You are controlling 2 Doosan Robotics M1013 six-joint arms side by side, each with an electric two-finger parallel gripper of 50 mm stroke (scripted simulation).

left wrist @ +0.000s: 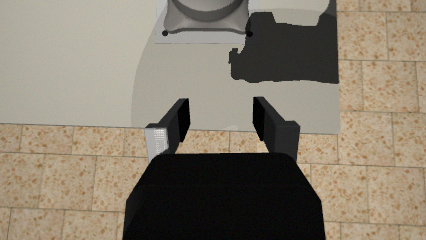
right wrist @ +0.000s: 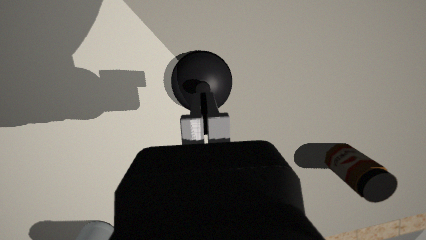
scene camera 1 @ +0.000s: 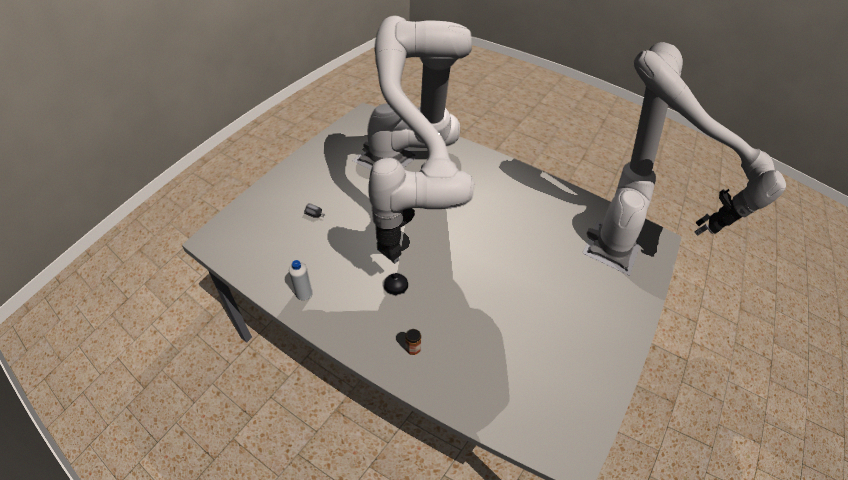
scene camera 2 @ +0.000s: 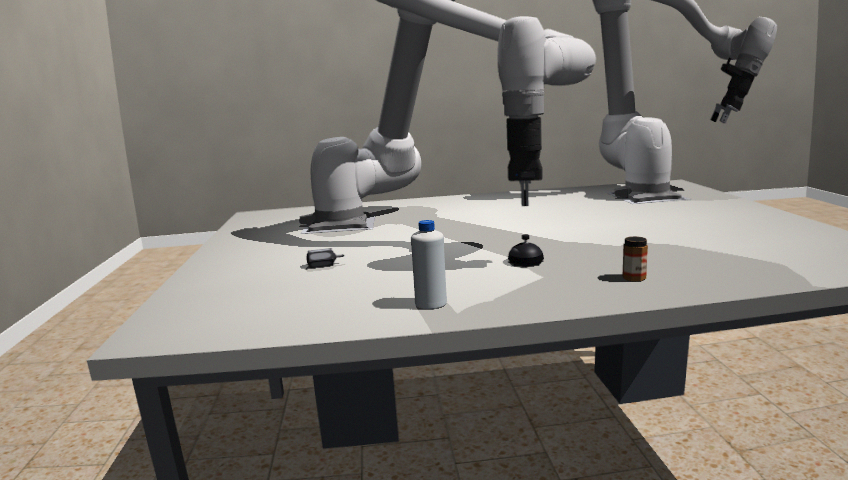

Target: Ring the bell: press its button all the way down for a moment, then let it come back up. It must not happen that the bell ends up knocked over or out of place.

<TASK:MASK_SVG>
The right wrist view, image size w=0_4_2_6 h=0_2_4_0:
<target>right gripper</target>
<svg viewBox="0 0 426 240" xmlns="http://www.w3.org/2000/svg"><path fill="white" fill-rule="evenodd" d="M108 239L325 240L305 215L301 183L294 170L276 147L268 141L230 142L230 116L228 113L219 113L213 92L193 93L190 114L181 115L180 118L182 145L153 146L138 152L114 192L114 232Z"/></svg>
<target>black domed bell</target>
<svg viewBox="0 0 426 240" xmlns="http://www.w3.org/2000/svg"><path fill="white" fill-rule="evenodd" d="M182 57L175 65L171 77L172 90L178 102L186 109L191 110L193 93L213 92L217 107L220 108L228 99L232 89L232 74L227 63L220 56L209 51L194 51Z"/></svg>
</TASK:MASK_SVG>
